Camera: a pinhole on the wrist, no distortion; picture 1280 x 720 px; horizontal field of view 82.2 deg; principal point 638.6 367.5 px. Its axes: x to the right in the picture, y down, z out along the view. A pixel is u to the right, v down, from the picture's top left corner.
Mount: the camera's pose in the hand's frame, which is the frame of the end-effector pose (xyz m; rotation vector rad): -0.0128 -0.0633 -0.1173 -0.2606 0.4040 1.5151
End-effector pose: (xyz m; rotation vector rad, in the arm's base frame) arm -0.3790 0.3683 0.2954 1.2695 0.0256 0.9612
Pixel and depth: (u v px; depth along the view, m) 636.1 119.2 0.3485
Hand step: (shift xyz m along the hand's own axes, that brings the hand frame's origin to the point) 0.1377 0.0732 0.1894
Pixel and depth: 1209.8 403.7 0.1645
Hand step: -0.0042 0.1213 -0.0204
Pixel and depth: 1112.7 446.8 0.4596
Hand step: -0.0161 0.3982 0.1808
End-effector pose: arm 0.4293 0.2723 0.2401 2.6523 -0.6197 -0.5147
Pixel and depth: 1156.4 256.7 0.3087
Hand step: 0.0648 0.2597 0.0687
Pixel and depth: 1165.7 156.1 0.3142
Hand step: 0.1091 0.2670 0.0668
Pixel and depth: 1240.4 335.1 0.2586
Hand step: 0.0249 0.2355 0.0286
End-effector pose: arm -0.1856 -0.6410 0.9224 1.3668 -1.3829 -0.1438
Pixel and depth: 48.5 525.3 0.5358
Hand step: -0.0804 -0.2302 0.5562
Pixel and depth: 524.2 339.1 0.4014
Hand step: 0.0402 0.0438 0.2713
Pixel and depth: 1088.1 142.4 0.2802
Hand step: 0.1009 0.2041 0.0587
